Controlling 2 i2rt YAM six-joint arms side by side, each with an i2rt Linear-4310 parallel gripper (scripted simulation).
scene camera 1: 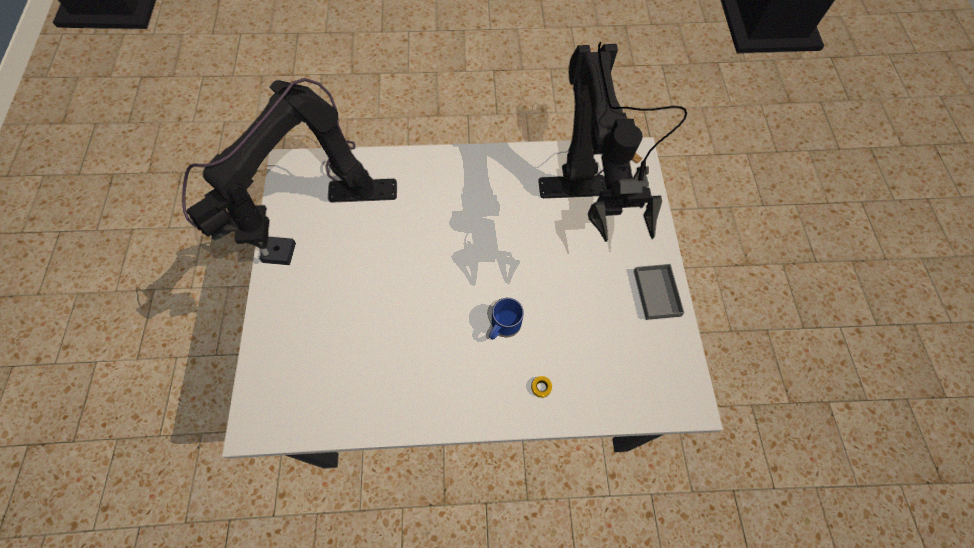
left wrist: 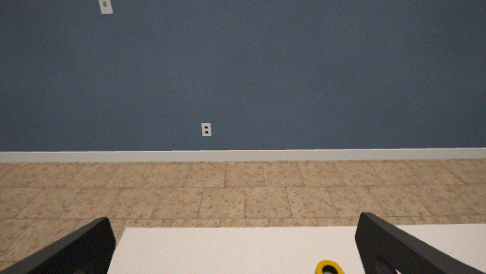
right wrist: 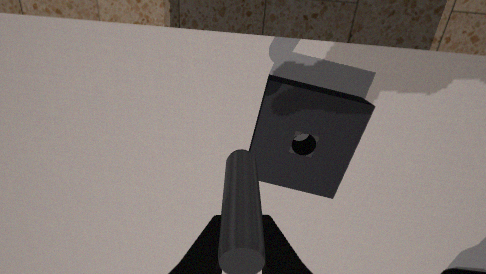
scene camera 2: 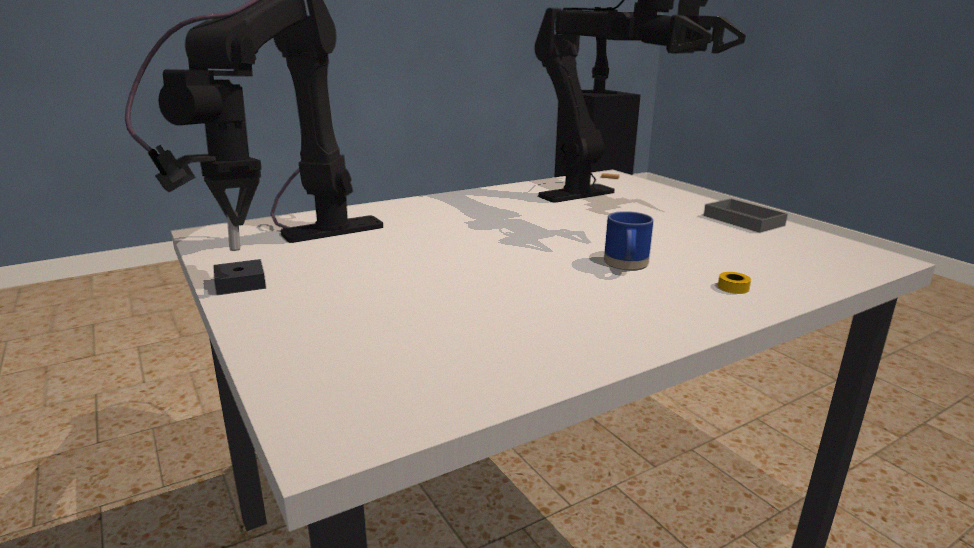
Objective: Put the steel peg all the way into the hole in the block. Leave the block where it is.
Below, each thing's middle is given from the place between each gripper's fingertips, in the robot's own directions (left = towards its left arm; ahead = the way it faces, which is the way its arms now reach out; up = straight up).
Now: the dark block (scene camera 2: 235, 277) 4 cm behind my right hand (scene camera 2: 236, 224) and 10 cm below it. From my right hand the other things lie so: grey tray (scene camera 1: 660, 288) (12 cm ahead, 104 cm to the left, 11 cm below).
Now: left hand (scene camera 2: 728, 38) 38 cm above the grey tray, 18 cm to the right of it and 3 cm past it. Round my left hand: dark block 86 cm to the right, 37 cm below, 18 cm behind.
